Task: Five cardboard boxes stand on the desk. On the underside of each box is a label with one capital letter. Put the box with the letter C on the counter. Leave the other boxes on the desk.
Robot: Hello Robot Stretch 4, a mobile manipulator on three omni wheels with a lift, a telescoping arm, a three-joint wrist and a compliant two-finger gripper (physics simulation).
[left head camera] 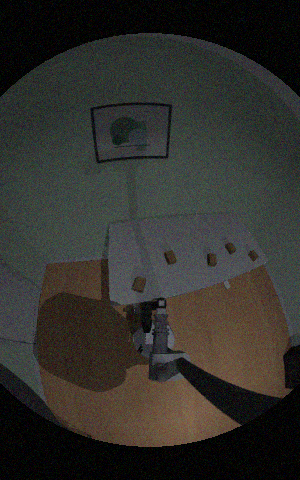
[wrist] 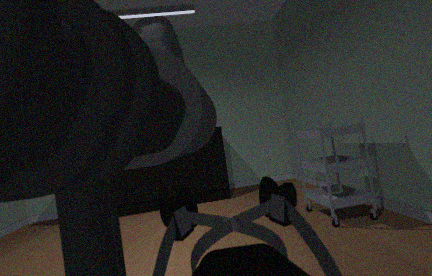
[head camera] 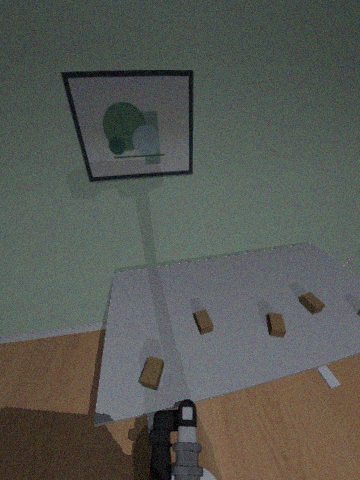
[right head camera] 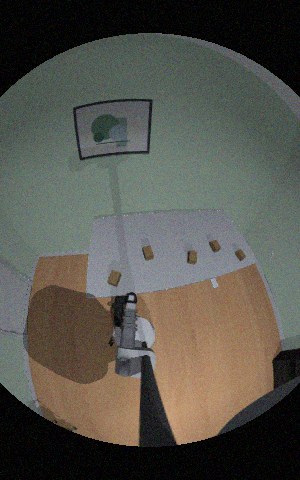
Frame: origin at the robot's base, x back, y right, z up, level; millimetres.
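Seen in the pictures: gripper, fingertip midpoint: [left head camera: 147, 353] [wrist: 227, 197]; robot's base, link origin: [left head camera: 152, 338].
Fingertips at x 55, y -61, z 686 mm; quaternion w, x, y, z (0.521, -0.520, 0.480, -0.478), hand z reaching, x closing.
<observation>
Pixels of each thing's top centre, then the offset from my fingertips to it. Level surfaces: height alone.
- pale desk, surface height: dz +7 mm
- near-left box, top centre: [head camera: 152, 369] [left head camera: 139, 282] [right head camera: 113, 276] dy -73, dx -446, dz +57 mm
- middle-right box, top centre: [head camera: 277, 321] [right head camera: 192, 255] [left head camera: 212, 257] dy +474, dx -655, dz +57 mm
- far-right box, top centre: [right head camera: 241, 253] [left head camera: 254, 253] dy +975, dx -693, dz +57 mm
Five brown cardboard boxes stand apart on the pale desk [head camera: 240, 360] [left head camera: 192, 280] [right head camera: 170, 275]: a near-left box [head camera: 151, 372] [left head camera: 139, 284] [right head camera: 114, 278], a box behind it to the right [head camera: 203, 321] [left head camera: 170, 257] [right head camera: 147, 252], a middle-right box [head camera: 276, 325] [left head camera: 212, 259] [right head camera: 192, 257], one farther back [head camera: 311, 303] [left head camera: 230, 248] [right head camera: 215, 245], and a far-right box [left head camera: 253, 255] [right head camera: 240, 254], cut off in the head camera view. Their undersides and letters are hidden. My gripper [wrist: 227, 197] is open and empty, away from the boxes. I cannot identify the counter.
The arm [head camera: 187, 450] [left head camera: 160, 332] [right head camera: 128, 325] is at the desk's front edge, right of the near-left box. In the wrist view, a dark block [wrist: 175, 182] stands behind the gripper and a three-shelf cart [wrist: 350, 201] stands at the right by the wall.
</observation>
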